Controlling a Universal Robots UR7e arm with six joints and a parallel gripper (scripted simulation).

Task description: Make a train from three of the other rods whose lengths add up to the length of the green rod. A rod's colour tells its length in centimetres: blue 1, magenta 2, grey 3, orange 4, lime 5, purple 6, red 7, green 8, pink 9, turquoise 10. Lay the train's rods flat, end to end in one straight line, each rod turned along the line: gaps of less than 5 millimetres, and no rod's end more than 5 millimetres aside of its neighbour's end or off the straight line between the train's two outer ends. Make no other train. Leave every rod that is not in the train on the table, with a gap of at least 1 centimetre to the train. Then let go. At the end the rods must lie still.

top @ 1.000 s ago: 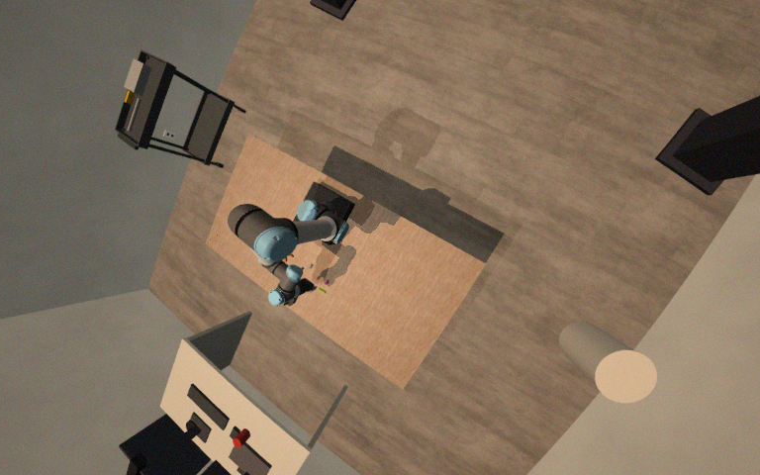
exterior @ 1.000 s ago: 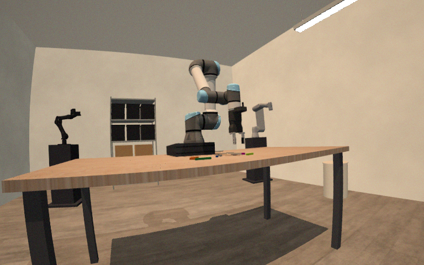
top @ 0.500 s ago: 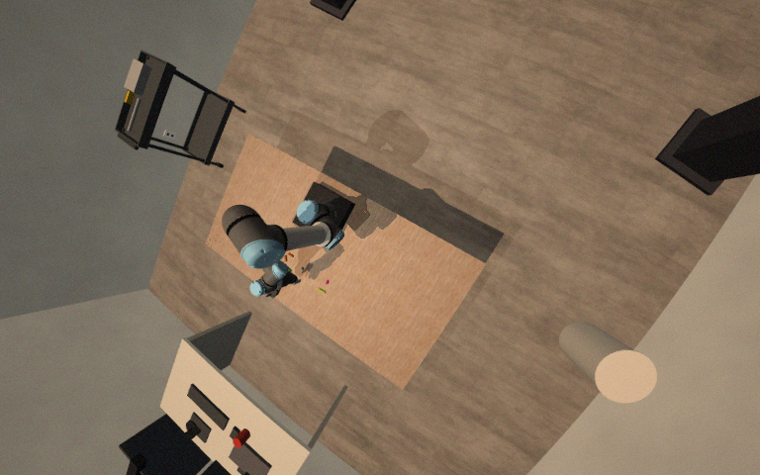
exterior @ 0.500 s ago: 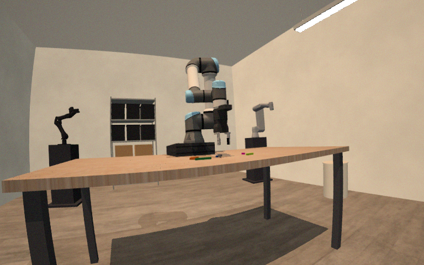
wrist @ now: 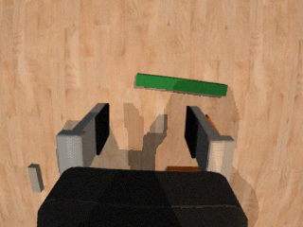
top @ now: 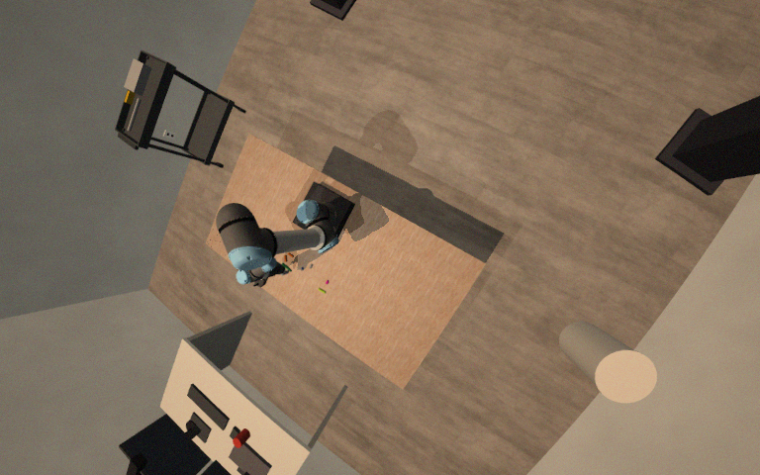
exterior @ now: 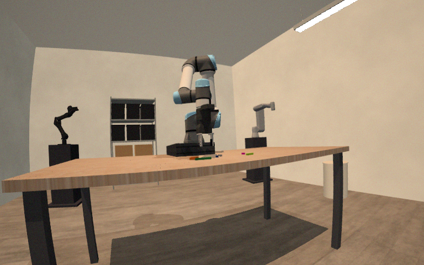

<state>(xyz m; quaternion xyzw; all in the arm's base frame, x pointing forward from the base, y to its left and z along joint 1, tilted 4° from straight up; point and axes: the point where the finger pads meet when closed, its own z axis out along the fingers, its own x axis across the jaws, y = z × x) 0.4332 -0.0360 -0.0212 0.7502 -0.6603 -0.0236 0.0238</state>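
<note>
The small blue rod is 80 mm below my hand, 70 mm to the left of it and 50 mm behind it. Round my hand: green rod: 80 mm below, 30 mm to the right, 20 mm ahead; orange rod: 80 mm below, 70 mm to the right, 20 mm behind; grey rod: 110 mm to the left, 100 mm behind, 80 mm below.
</note>
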